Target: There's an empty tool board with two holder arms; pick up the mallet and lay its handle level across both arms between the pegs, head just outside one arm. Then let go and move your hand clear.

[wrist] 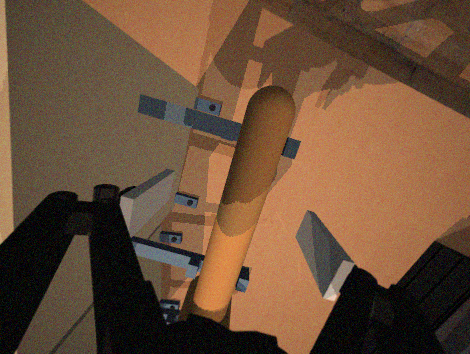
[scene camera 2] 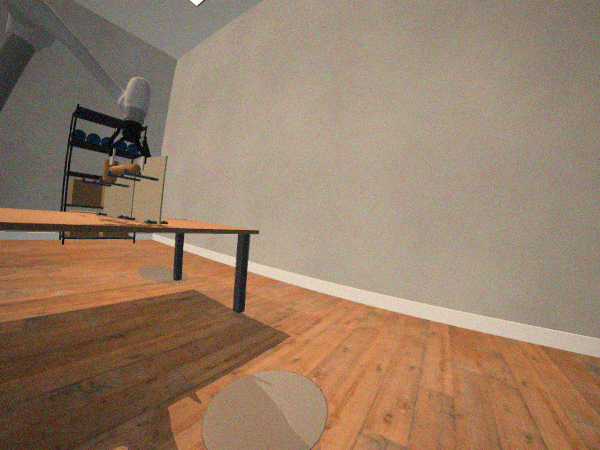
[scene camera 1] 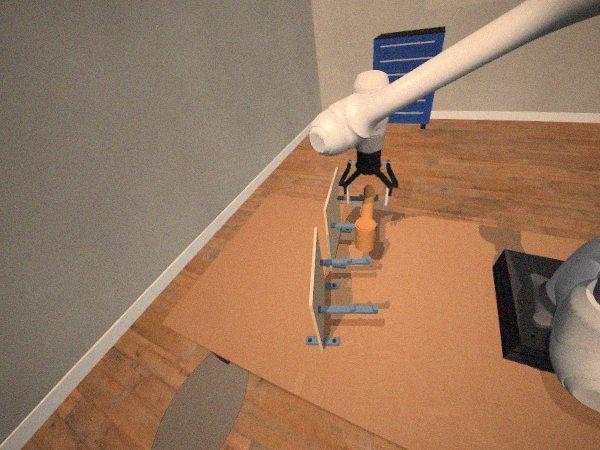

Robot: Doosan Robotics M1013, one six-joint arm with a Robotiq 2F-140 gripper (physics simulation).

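Frame: origin at the arm's base, x back, y left, z down, level; metres.
Where they show: gripper, fingertip midpoint: (wrist: 237, 204) (scene camera 1: 366, 202).
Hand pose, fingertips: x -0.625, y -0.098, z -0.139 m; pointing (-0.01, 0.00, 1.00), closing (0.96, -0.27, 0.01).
Observation:
Things, the pixels of their centre, and the offset from my fingertips. Level surfaces: height alone.
- orange mallet, body centre: (wrist: 230, 239) (scene camera 1: 367, 211) (scene camera 2: 121, 169) dx +0.016, dy +0.041, dz +0.007 m
- farther board, body centre: (wrist: 187, 180) (scene camera 1: 347, 220) (scene camera 2: 137, 187) dx -0.061, dy +0.039, dz +0.081 m
- empty board, body centre: (wrist: 155, 331) (scene camera 1: 336, 289) (scene camera 2: 109, 190) dx +0.028, dy +0.335, dz +0.096 m
- orange-brown table, surface height: dz +0.244 m
The orange mallet (scene camera 1: 366, 238) (scene camera 2: 108, 172) (wrist: 251, 180) lies with its handle across two blue arms of the farther board (scene camera 1: 332, 212) (scene camera 2: 151, 192) (wrist: 95, 115) in scene camera 1. Its head is outside the arm toward the other board. The empty board (scene camera 1: 319, 295) (scene camera 2: 119, 201) stands beside it with two bare blue holder arms (scene camera 1: 345, 262) (scene camera 1: 347, 309). My gripper (scene camera 1: 367, 201) (scene camera 2: 128, 162) (wrist: 237, 204) is open, pointing down, with one finger on each side of the handle and nothing gripped. The head is hidden behind the gripper body in the wrist view.
Both boards stand on the orange-brown table (scene camera 1: 430, 400) (scene camera 2: 215, 229), with blue feet at their bases. A black block (scene camera 1: 507, 310) is beside the robot's base at the right. A blue cabinet (scene camera 1: 407, 52) and a black shelf rack (scene camera 2: 65, 175) stand in the background.

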